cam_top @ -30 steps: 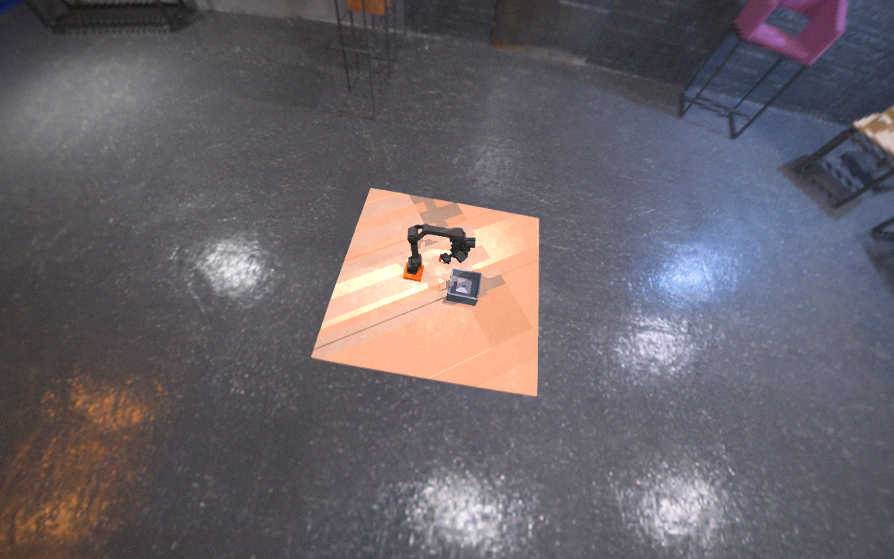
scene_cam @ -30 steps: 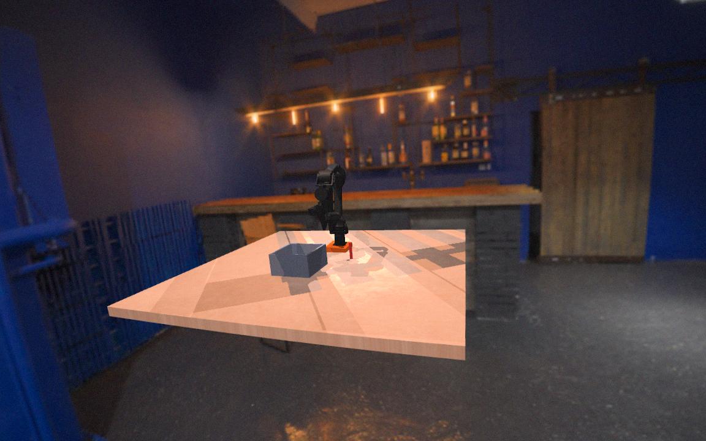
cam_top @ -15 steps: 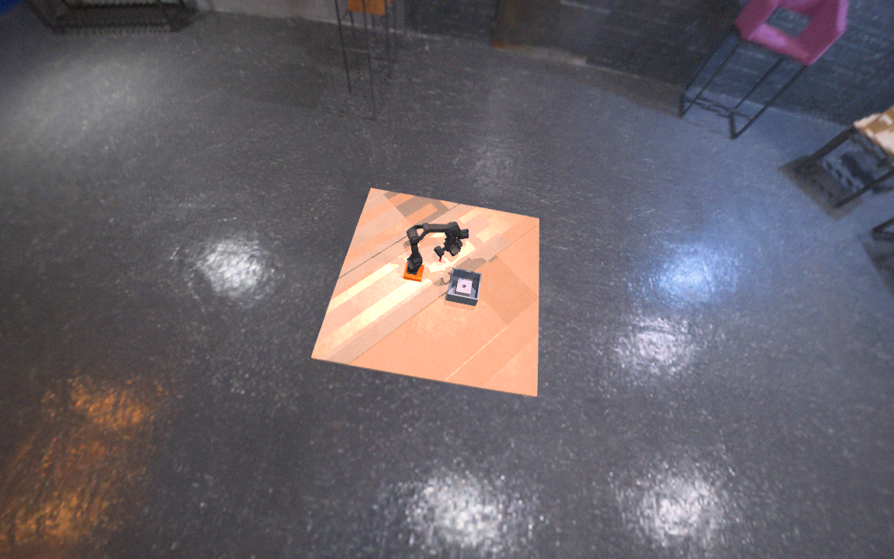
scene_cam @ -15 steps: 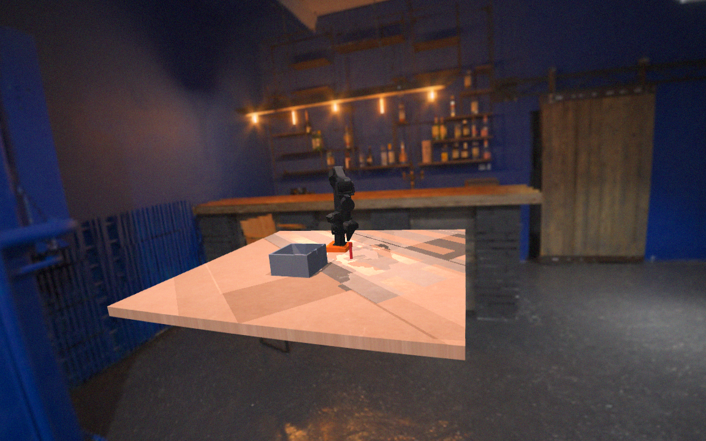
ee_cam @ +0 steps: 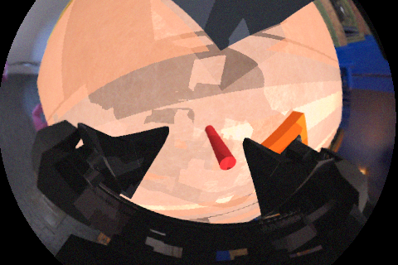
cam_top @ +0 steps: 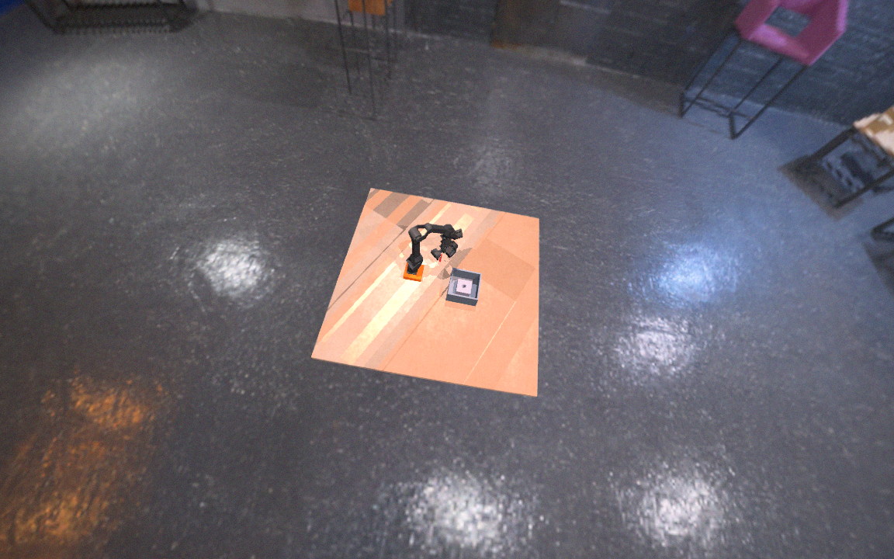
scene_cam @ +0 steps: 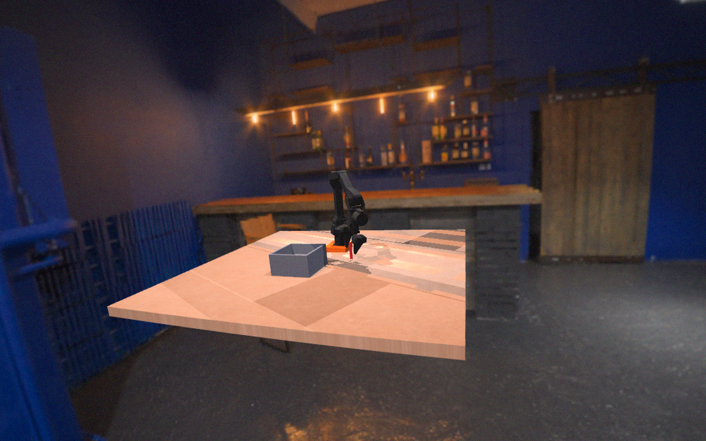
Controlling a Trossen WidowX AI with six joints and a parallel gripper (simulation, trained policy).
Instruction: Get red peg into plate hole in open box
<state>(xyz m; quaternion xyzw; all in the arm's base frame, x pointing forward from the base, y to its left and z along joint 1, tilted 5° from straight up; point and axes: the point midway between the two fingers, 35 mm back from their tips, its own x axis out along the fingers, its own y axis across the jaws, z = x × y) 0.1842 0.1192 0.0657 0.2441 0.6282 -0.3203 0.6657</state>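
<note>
The red peg lies 1 cm behind my gripper tip. From my gripper tip the other things lie so: pale plate (20 cm to the right, 16 cm ahead); then grey-blue box (20 cm to the right, 16 cm ahead, 2 cm below).
</note>
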